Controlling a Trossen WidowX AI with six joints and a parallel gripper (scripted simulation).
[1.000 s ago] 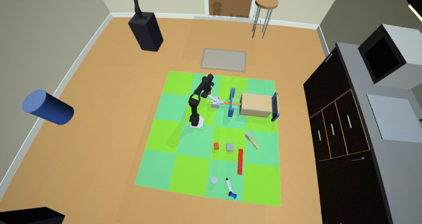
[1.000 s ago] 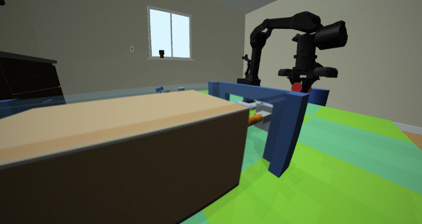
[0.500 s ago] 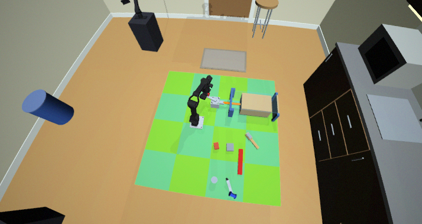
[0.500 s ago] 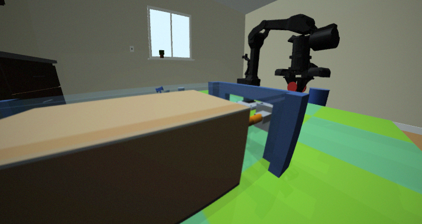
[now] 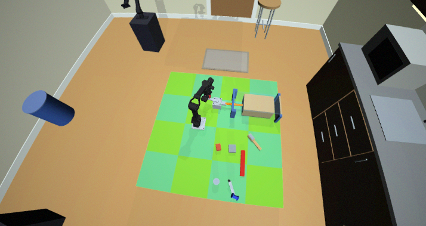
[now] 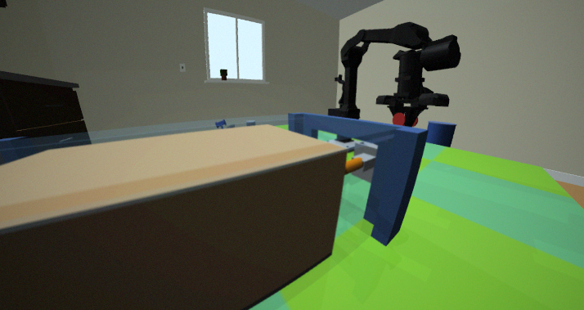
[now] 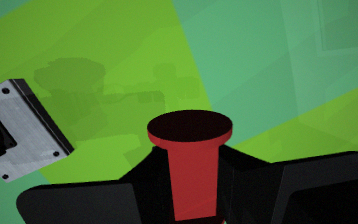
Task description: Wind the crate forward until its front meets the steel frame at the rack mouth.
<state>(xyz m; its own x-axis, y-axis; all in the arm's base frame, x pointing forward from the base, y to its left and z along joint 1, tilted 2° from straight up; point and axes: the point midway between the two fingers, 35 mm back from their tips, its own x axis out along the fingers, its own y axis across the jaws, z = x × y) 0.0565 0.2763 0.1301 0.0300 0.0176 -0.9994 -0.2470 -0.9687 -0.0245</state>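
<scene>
Now: the blue steel frame 26 cm ahead of my gripper tip and 1 cm below it. From my gripper tip the other things lie so: grey winch (8 cm ahead, 2 cm to the right, 9 cm below); then red-knobbed crank handle (4 cm ahead, 1 cm below); then red knob (2 cm above).
</scene>
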